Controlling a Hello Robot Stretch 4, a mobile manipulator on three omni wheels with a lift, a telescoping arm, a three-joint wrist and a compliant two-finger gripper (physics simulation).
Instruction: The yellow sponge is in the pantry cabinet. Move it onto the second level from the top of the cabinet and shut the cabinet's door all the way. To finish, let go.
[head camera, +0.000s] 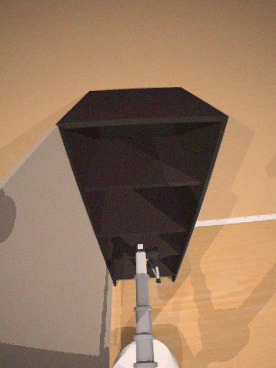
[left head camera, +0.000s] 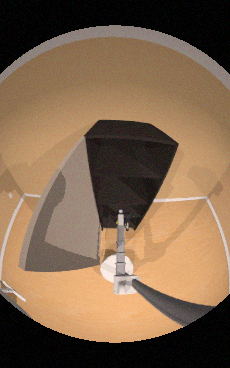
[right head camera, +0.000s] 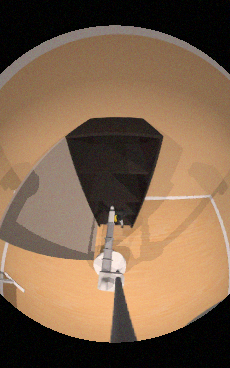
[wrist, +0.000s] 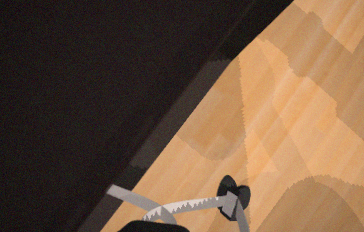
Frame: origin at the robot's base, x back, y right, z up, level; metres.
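Where they show: gripper, fingertip midpoint: (head camera: 152, 274) (left head camera: 124, 225) (right head camera: 119, 223) (wrist: 164, 182).
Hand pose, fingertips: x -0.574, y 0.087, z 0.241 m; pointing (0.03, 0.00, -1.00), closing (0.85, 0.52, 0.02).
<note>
Things, the pixels of their top centre, and the offset from my fingertips. "spot": a spot on its surface instead. Level surfaces: height alone.
- dark pantry cabinet, surface spot: (head camera: 141, 105) (left head camera: 131, 128) spot: dx -0.169, dy -0.062, dz +1.131 m
- yellow sponge, top centre: (head camera: 144, 263) (right head camera: 115, 217) dx -0.111, dy -0.060, dz -0.056 m
- dark cabinet board, surface height: dz +0.229 m
- wood floor, surface height: dz -0.269 m
The dark pantry cabinet (head camera: 141, 105) (left head camera: 128, 128) (right head camera: 115, 126) stands open, and its grey door (head camera: 49, 230) (left head camera: 71, 205) (right head camera: 55, 197) is swung wide to the left. Only a sliver of the yellow sponge (head camera: 146, 261) (right head camera: 115, 218) shows, low in the cabinet beside my wrist. My gripper (head camera: 157, 276) (wrist: 164, 182) is open at the cabinet's lowest level, near the front right. In the wrist view nothing is between the fingers. One finger reaches over the dark cabinet board (wrist: 88, 89), the other is over the wood floor. The sponge is not in the wrist view.
My telescoping arm (head camera: 142, 296) reaches from the base into the cabinet's bottom opening. The upper shelves (head camera: 141, 185) look bare. A white baseboard line (head camera: 236, 219) runs along the wall to the right. There is wood floor (wrist: 295, 118) to the right of the cabinet.
</note>
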